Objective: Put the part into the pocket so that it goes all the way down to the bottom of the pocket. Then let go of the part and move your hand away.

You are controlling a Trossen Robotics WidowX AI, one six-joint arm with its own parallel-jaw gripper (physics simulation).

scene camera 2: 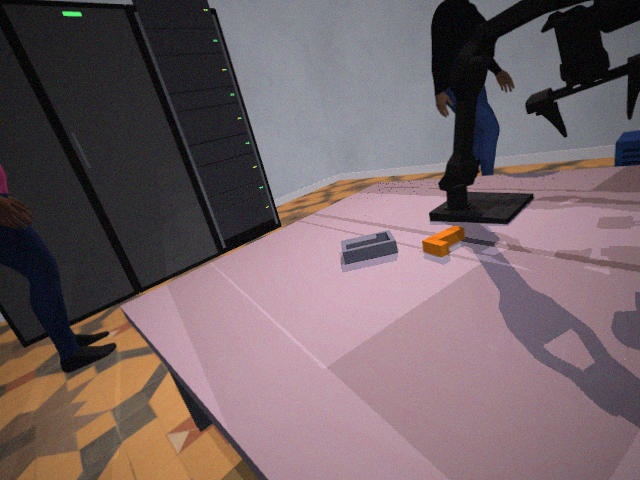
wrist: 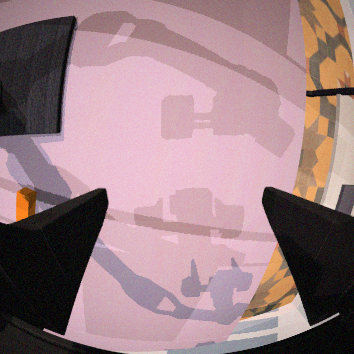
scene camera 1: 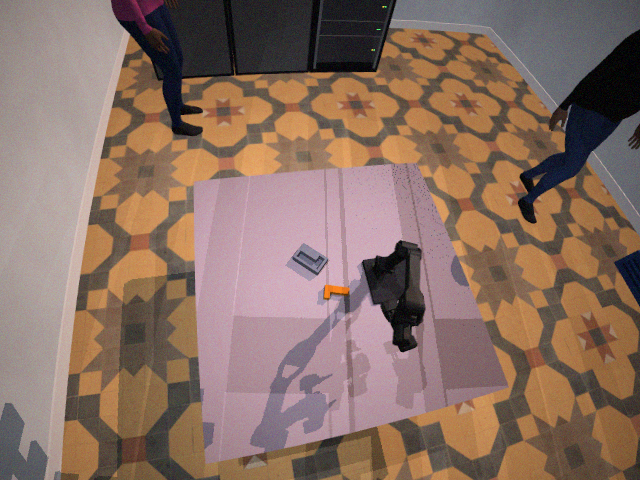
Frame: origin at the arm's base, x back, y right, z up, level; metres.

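Seen in the pictures: gripper, fingertip midpoint: (scene camera 2: 595,128) (wrist: 186,195); arm's base, link origin: (scene camera 2: 457,206) (scene camera 1: 379,268).
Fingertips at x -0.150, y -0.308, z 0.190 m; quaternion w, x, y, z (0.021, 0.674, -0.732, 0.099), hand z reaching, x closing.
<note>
Offsets run from my fingertips to a thing's middle. "pt": to the spot under its first point. Level surfaces: height alone.
The orange L-shaped part {dz -0.198, dx -0.091, dy +0.269 m} (scene camera 1: 337,289) (scene camera 2: 443,241) lies flat on the table, apart from the grey block. In the wrist view one end of the part {pt dz -0.183, dx -0.055, dy +0.257 m} (wrist: 25,204) shows at the left edge, partly hidden by a finger. The grey block {dz -0.195, dx -0.141, dy +0.467 m} (scene camera 1: 305,266) (scene camera 2: 369,253) with the pocket stands on the table, left of the part in both scene views; its pocket opens upward and is empty. The block does not show in the wrist view. My gripper (scene camera 2: 597,127) (wrist: 186,195) is wide open and empty, high above the table and well off to the side of the part.
The arm's black base plate (scene camera 1: 381,289) (scene camera 2: 496,206) (wrist: 35,100) sits on the pink table {dz -0.213 m} (scene camera 1: 268,217) (scene camera 2: 289,310) close to the part. Two people stand on the patterned floor beyond the table. Dark cabinets (scene camera 1: 271,36) (scene camera 2: 77,155) stand at the back. Arm shadows cross the table.
</note>
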